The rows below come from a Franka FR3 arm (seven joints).
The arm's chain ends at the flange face. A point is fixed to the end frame.
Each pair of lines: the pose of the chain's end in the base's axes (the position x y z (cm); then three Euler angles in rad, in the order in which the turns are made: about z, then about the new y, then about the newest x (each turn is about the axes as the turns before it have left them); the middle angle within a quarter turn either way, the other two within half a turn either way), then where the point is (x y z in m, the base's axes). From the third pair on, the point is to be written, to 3 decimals.
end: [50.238 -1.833 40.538 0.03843 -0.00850 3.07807]
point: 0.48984 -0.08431 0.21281
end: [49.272 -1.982 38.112 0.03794 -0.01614 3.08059]
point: 0.48160 -0.08525 0.18828
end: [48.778 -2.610 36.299 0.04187 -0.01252 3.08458]
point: 0.476 -0.091 0.170
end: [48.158 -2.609 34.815 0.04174 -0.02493 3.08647]
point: 0.472 -0.090 0.155
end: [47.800 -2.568 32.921 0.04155 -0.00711 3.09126]
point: 0.465 -0.089 0.136
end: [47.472 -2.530 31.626 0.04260 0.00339 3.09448]
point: 0.460 -0.088 0.123
